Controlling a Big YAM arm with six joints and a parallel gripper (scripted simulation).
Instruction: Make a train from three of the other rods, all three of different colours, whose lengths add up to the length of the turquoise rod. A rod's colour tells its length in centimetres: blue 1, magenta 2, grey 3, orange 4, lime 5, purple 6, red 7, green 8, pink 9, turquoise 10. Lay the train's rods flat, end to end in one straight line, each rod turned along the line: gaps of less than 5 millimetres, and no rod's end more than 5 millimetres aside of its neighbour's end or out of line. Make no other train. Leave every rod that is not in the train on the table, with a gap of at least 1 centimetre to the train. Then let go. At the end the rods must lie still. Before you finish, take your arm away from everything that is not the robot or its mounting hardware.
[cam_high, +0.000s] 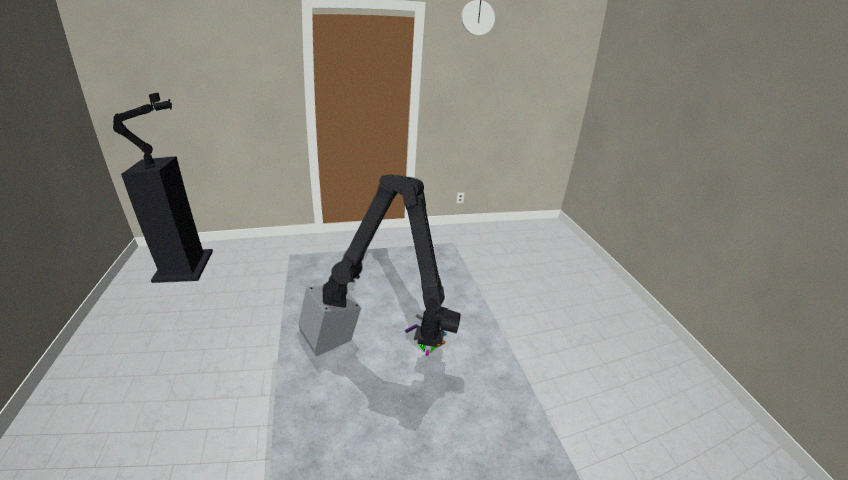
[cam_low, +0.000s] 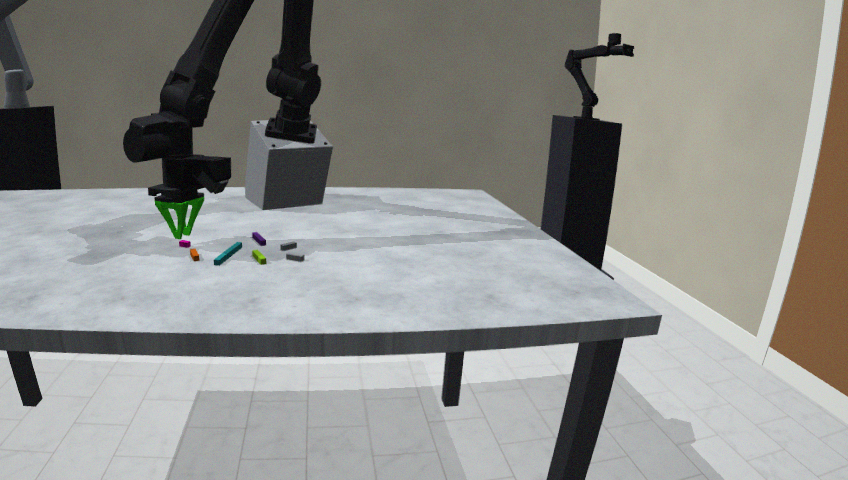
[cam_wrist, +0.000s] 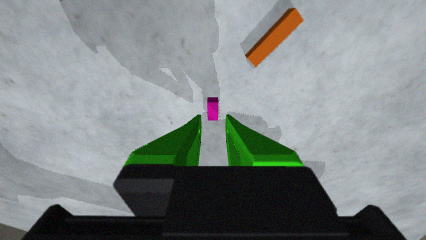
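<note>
Right now the magenta rod is 2 cm below my hand. The rest, counted from my hand: purple rod: 4 cm behind, 14 cm to the left, 2 cm below; turquoise rod: 5 cm ahead, 10 cm to the left, 2 cm below; orange rod: 6 cm ahead, 4 cm to the left, 2 cm below.
</note>
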